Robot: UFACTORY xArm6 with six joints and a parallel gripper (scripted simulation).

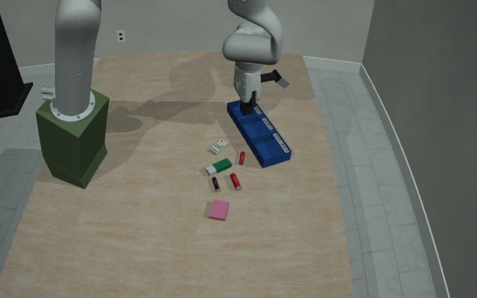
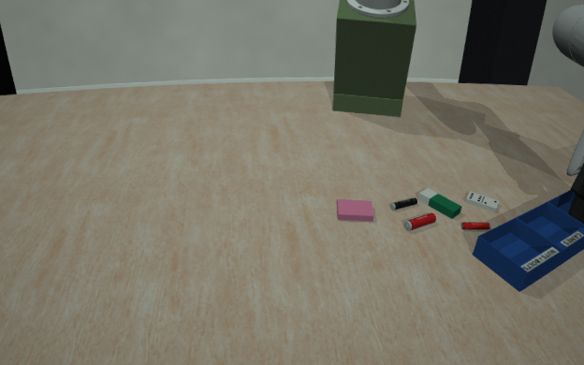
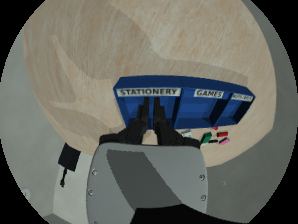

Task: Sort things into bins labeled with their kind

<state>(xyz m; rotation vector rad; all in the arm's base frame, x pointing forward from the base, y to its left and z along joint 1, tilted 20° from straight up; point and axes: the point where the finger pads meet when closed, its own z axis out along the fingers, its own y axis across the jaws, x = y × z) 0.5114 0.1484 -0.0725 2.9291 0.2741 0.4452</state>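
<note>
My gripper is now 10 cm past the white domino, 12 cm to the left of it and 3 cm above it. The rest, counted from my hand: blue bin: 2 cm ahead, 8 cm to the right, 2 cm below; then green-and-white eraser: 11 cm behind, 20 cm to the right, 3 cm below; then thin red battery: 4 cm behind, 17 cm to the right, 3 cm below.
</note>
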